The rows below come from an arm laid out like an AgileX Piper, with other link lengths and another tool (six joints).
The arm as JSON. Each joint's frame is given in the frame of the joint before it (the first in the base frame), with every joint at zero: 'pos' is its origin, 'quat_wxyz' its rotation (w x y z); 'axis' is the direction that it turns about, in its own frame. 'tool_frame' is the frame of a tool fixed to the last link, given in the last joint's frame.
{
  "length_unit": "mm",
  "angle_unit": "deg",
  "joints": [
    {
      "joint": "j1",
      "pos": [
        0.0,
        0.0,
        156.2
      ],
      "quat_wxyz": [
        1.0,
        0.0,
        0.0,
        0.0
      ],
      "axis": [
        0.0,
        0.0,
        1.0
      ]
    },
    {
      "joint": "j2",
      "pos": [
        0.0,
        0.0,
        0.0
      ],
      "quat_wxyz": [
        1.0,
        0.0,
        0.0,
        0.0
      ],
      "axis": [
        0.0,
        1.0,
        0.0
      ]
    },
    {
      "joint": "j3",
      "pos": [
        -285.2,
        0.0,
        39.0
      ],
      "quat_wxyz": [
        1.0,
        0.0,
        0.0,
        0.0
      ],
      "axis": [
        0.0,
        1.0,
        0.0
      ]
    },
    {
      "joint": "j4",
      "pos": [
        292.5,
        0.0,
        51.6
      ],
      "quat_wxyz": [
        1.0,
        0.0,
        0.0,
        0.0
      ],
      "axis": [
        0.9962,
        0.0,
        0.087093
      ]
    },
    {
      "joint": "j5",
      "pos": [
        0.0,
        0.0,
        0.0
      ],
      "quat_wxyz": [
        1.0,
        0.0,
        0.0,
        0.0
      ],
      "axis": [
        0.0,
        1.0,
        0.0
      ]
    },
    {
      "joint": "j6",
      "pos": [
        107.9,
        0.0,
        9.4
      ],
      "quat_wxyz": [
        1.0,
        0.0,
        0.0,
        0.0
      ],
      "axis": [
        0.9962,
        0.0,
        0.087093
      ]
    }
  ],
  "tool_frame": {
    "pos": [
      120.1,
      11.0,
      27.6
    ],
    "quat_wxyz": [
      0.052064,
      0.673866,
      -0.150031,
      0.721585
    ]
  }
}
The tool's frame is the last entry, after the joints.
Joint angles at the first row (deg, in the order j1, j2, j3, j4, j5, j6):
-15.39 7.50 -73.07 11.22 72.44 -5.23
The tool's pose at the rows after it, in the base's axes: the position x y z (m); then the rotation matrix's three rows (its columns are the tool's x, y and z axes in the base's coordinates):
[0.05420, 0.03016, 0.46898], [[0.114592, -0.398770, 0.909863], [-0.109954, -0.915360, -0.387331], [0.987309, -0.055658, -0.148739]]
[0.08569, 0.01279, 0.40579], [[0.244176, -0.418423, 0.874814], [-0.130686, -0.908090, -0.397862], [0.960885, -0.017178, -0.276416]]
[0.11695, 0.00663, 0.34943], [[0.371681, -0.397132, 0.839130], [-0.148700, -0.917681, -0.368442], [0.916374, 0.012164, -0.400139]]
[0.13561, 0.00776, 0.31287], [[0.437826, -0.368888, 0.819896], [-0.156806, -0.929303, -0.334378], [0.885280, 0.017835, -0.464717]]
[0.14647, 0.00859, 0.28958], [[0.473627, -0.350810, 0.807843], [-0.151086, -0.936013, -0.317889], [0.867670, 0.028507, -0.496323]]
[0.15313, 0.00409, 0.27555], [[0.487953, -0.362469, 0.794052], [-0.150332, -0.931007, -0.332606], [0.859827, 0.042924, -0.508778]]
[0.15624, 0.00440, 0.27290], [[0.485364, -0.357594, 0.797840], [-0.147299, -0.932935, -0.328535], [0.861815, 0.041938, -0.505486]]
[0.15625, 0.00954, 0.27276], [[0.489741, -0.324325, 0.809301], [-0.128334, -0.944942, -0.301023], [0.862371, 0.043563, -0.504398]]
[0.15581, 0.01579, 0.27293], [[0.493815, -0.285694, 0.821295], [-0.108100, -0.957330, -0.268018], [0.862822, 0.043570, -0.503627]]
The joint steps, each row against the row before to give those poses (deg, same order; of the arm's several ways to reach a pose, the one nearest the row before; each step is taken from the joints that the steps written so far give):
1.56 -5.98 11.73 -3.22 -0.15 0.07
2.11 -2.82 11.25 -3.23 -0.75 0.86
2.70 0.00 9.34 -1.26 -1.68 0.88
2.33 0.00 6.35 -0.24 -2.35 0.89
1.49 0.00 4.09 -0.40 -1.93 0.22
0.16 0.00 2.54 -1.16 -1.53 0.40
0.58 0.00 0.86 -0.25 -1.09 0.21
2.24 0.00 0.06 -0.26 -0.11 0.13
2.40 0.00 0.01 -0.08 -0.05 0.05

